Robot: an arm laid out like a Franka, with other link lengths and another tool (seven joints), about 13 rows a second.
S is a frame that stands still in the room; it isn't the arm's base.
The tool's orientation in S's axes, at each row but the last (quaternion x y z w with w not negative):
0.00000, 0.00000, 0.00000, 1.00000
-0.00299, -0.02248, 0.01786, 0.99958
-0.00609, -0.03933, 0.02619, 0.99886
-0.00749, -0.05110, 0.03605, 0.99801
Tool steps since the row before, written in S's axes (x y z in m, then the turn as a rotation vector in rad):
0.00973, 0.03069, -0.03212, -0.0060, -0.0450, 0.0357
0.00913, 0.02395, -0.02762, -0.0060, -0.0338, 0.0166
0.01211, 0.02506, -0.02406, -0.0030, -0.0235, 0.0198
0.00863, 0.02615, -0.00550, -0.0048, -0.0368, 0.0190
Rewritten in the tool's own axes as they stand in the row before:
0.00973, 0.03069, -0.03212, -0.0060, -0.0450, 0.0357
0.00873, 0.02380, -0.02788, -0.0065, -0.0337, 0.0167
0.01150, 0.02474, -0.02469, -0.0027, -0.0236, 0.0197
0.00991, 0.02557, -0.00606, -0.0055, -0.0367, 0.0190

